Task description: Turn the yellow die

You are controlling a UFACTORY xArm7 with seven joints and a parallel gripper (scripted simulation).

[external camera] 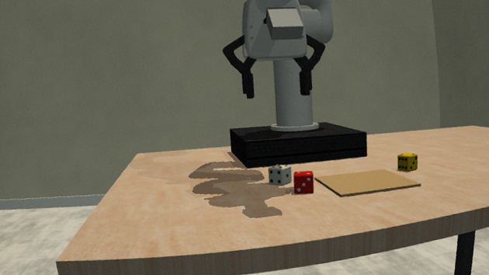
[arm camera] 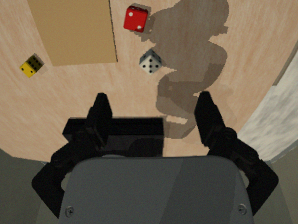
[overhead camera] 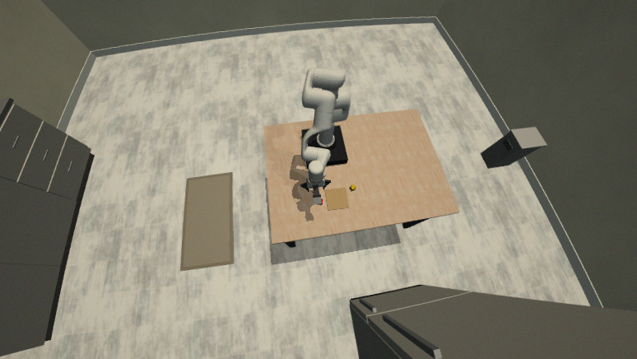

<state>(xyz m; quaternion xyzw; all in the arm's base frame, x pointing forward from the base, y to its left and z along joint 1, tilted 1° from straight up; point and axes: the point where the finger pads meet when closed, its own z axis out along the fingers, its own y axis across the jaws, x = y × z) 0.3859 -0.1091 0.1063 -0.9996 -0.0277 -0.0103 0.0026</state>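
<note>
The white die is 3 cm behind my hand and 14 cm below it. The rest, counted from my hand: yellow die 3 cm behind, 25 cm to the left, 14 cm below; red die 4 cm ahead, 3 cm to the left, 14 cm below; tan mat 3 cm ahead, 14 cm to the left, 16 cm below.
</note>
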